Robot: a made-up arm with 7 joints.
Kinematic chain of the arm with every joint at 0, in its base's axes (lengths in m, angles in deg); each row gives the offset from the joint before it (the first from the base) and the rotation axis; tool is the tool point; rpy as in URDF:
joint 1: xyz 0 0 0 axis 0.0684 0.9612 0.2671
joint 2: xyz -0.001 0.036 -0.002 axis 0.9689 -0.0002 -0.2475
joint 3: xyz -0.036 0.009 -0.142 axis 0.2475 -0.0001 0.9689
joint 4: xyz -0.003 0 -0.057 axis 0.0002 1 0
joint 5: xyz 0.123 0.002 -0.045 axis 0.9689 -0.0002 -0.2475
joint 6: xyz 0.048 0 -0.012 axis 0.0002 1 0
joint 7: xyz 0.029 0 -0.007 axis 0.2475 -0.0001 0.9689
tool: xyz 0 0 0 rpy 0 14.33 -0.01
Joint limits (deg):
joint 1: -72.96..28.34
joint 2: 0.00..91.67
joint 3: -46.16..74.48
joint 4: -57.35..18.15
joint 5: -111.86..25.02
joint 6: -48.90..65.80
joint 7: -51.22..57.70
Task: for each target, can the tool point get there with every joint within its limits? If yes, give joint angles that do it. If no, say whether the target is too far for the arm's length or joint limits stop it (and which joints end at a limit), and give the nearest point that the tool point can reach.
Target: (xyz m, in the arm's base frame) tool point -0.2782 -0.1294 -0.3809
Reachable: no: too far | nearest point -0.1111 -0.0593 -0.3130 | short by 0.194 m
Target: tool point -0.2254 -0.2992 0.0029
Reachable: no: joint limits stop it (at a limit: joint 1, joint 2, joint 3) | nearest point 0.0563 -0.0893 0.0280 | short by 0.352 m
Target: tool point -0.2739 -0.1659 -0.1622
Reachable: no: joint limits stop it (at a limit: joint 1, joint 2, joint 3, joint 4, joint 6) | nearest point -0.0929 -0.0996 -0.2945 | short by 0.234 m
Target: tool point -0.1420 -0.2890 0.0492
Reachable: no: joint limits stop it (at a limit: joint 1, joint 2, joint 3) | nearest point 0.0698 -0.1062 0.0321 | short by 0.280 m
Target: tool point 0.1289 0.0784 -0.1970
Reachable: yes | joints 11.15 8.14 -1.07 -23.70 -47.90 -18.55 19.48
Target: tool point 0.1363 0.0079 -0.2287
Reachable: yes | joints 3.05 11.43 -15.91 -14.08 -89.21 40.74 32.35
